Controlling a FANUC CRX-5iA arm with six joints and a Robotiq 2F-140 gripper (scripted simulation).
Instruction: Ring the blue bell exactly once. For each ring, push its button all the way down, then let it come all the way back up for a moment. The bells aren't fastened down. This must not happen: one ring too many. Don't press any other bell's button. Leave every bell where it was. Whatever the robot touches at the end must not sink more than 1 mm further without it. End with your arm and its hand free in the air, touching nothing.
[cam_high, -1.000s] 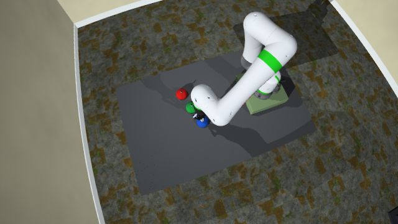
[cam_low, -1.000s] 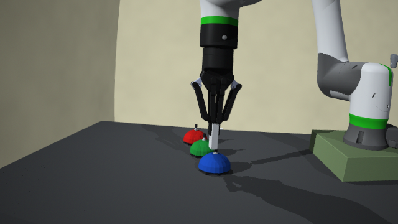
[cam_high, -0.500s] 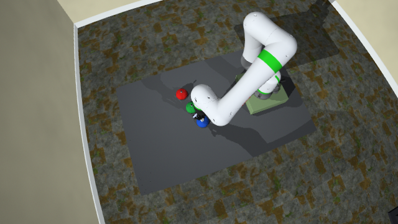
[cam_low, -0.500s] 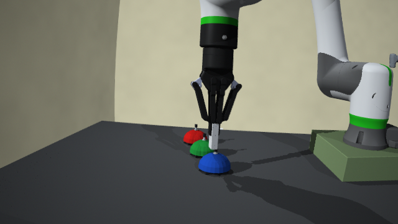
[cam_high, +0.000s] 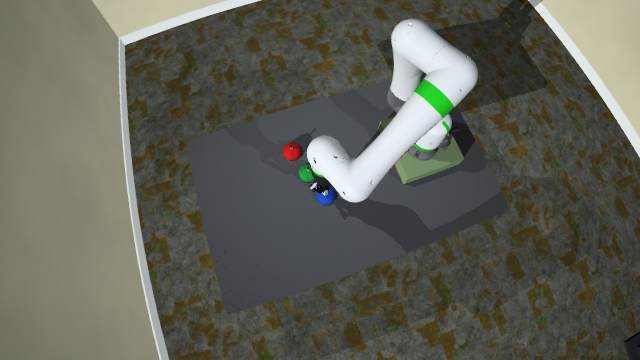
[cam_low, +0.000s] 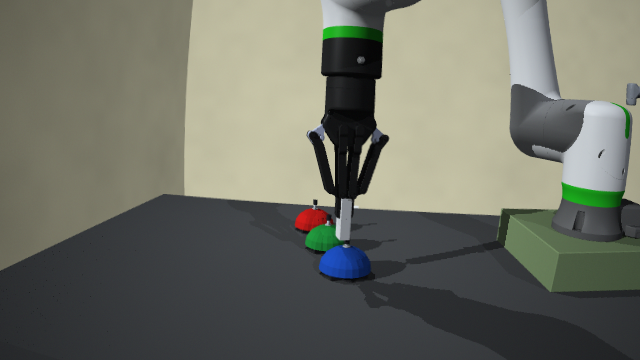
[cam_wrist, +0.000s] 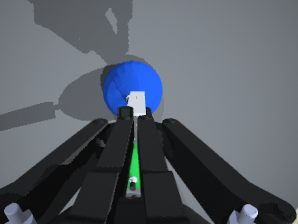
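My gripper is now 1 cm past the blue bell and 6 cm above it. From my hand the other things lie so: green bell 4 cm ahead, 12 cm to the right, 5 cm below; red bell 8 cm ahead, 24 cm to the right, 5 cm below.
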